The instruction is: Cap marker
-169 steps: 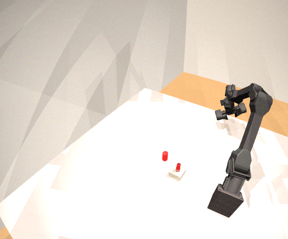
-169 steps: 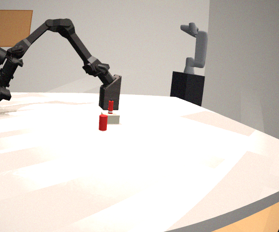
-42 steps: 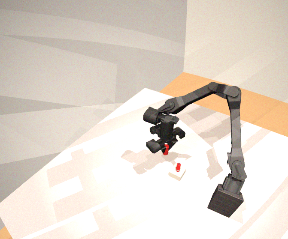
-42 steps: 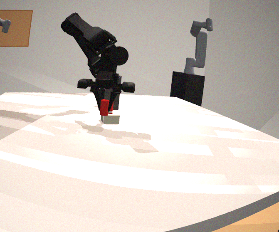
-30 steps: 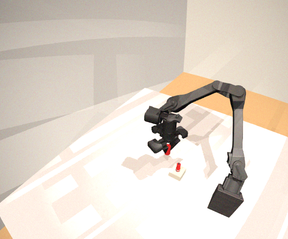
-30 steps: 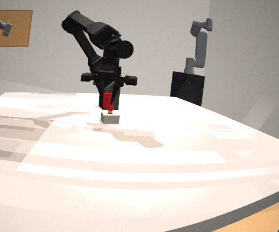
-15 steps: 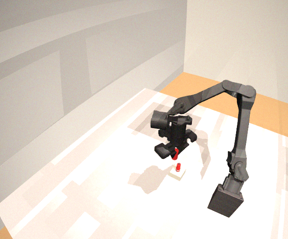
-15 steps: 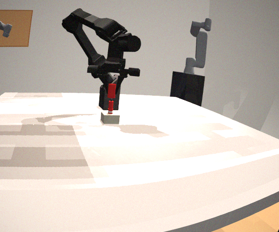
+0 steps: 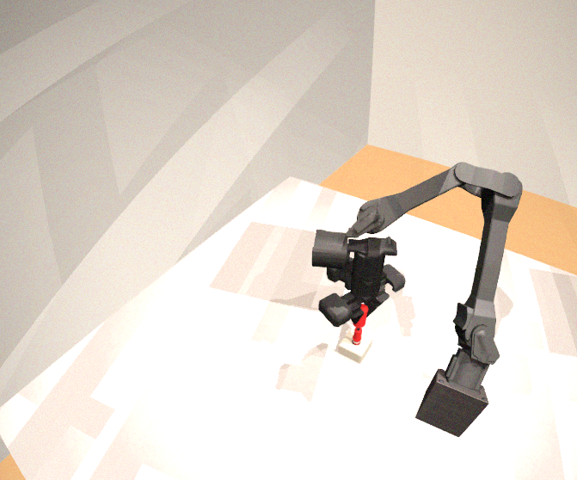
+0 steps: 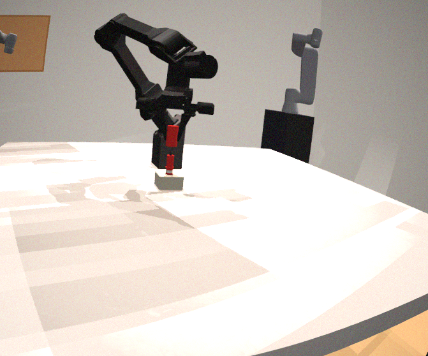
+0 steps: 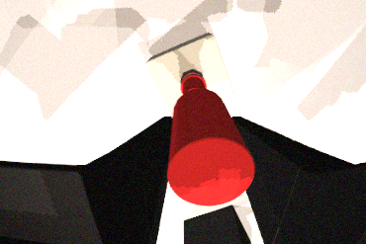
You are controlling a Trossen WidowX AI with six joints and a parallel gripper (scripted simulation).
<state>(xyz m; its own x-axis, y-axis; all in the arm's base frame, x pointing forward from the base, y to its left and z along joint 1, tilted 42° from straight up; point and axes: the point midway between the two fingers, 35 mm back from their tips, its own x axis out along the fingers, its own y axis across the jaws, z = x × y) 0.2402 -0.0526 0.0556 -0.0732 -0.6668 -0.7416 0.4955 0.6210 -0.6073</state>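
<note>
Now: gripper tip 10 cm above the holder block. Also, from my gripper tip: cap 1 cm above.
</note>
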